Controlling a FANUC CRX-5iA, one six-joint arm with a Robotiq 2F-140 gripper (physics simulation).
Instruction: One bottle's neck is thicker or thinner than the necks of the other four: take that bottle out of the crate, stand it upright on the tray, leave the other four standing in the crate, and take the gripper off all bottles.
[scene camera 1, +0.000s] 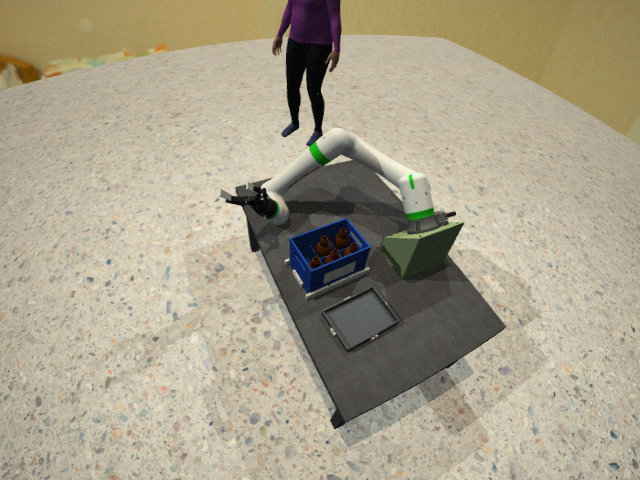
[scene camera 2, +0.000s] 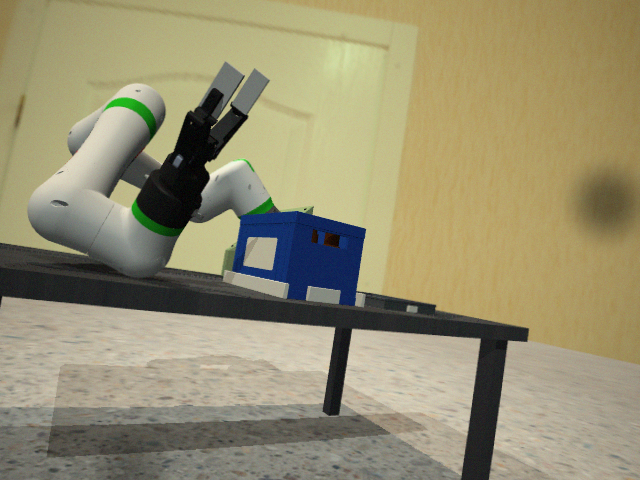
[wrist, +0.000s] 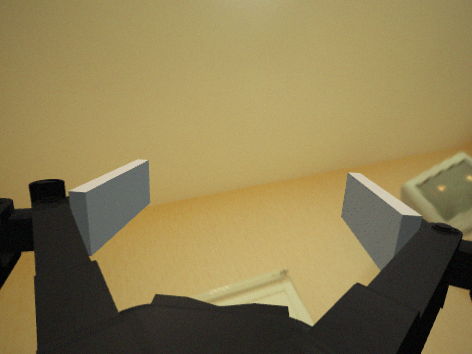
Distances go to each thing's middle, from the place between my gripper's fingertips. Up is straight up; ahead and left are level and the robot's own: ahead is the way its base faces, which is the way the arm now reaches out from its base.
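Relative to the dark tray (scene camera 1: 362, 317), my hand is far above it, far beyond it and far to the right of it.
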